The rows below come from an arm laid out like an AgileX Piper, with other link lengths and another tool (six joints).
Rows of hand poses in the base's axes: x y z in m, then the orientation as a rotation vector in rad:
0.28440, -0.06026, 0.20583, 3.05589, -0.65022, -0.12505
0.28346, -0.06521, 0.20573, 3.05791, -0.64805, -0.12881
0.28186, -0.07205, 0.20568, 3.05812, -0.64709, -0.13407
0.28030, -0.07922, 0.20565, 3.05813, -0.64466, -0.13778
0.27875, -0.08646, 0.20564, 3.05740, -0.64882, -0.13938
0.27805, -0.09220, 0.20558, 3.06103, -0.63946, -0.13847
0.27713, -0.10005, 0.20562, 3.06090, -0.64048, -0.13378
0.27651, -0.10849, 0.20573, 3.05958, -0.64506, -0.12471
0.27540, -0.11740, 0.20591, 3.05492, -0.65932, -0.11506
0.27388, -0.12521, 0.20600, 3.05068, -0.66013, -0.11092
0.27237, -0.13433, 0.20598, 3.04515, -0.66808, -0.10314
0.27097, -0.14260, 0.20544, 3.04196, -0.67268, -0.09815
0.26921, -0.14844, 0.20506, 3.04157, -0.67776, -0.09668
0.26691, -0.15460, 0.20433, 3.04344, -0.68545, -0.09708
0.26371, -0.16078, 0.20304, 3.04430, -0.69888, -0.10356
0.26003, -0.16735, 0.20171, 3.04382, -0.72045, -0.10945
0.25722, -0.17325, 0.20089, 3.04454, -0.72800, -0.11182
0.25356, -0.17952, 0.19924, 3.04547, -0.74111, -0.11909
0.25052, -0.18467, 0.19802, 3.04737, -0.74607, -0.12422
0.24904, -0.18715, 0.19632, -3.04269, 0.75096, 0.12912
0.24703, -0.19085, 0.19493, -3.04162, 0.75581, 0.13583
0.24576, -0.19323, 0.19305, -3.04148, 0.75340, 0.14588
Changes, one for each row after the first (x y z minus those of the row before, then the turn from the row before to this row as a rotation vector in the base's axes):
-0.00094, -0.00495, -0.00010, 0.00220, 0.00196, 0.00154
-0.00160, -0.00684, -0.00005, 0.00094, 0.00324, 0.00060
-0.00156, -0.00717, -0.00003, 0.00024, 0.00240, 0.00152
-0.00155, -0.00724, -0.00001, 0.00030, 0.00096, -0.00271
-0.00070, -0.00574, -0.00006, 0.00170, -0.00096, 0.00626
-0.00092, -0.00785, 0.00004, -0.00076, -0.00291, -0.00063
-0.00062, -0.00844, 0.00011, -0.00202, -0.00550, -0.00297
-0.00111, -0.00891, 0.00018, -0.00355, -0.00557, -0.00941
-0.00152, -0.00781, 0.00009, -0.00460, -0.00163, -0.00091
-0.00151, -0.00912, -0.00002, -0.00513, -0.00396, -0.00554
-0.00140, -0.00827, -0.00054, -0.00302, -0.00260, -0.00321
-0.00176, -0.00584, -0.00038, 0.00034, -0.00110, -0.00324
-0.00230, -0.00616, -0.00073, 0.00332, -0.00060, -0.00466
-0.00320, -0.00618, -0.00129, 0.00455, 0.00306, -0.00843
-0.00368, -0.00657, -0.00133, 0.00487, 0.00253, -0.01368
-0.00281, -0.00590, -0.00082, 0.00263, 0.00085, -0.00468
-0.00366, -0.00627, -0.00165, 0.00489, 0.00346, -0.00816
-0.00304, -0.00515, -0.00122, 0.00378, 0.00236, -0.00291
-0.00148, -0.00248, -0.00170, 0.00713, 0.00155, -0.00400
-0.00201, -0.00370, -0.00139, 0.00050, 0.00428, -0.00314
-0.00127, -0.00238, -0.00188, 0.00187, 0.00615, 0.00147

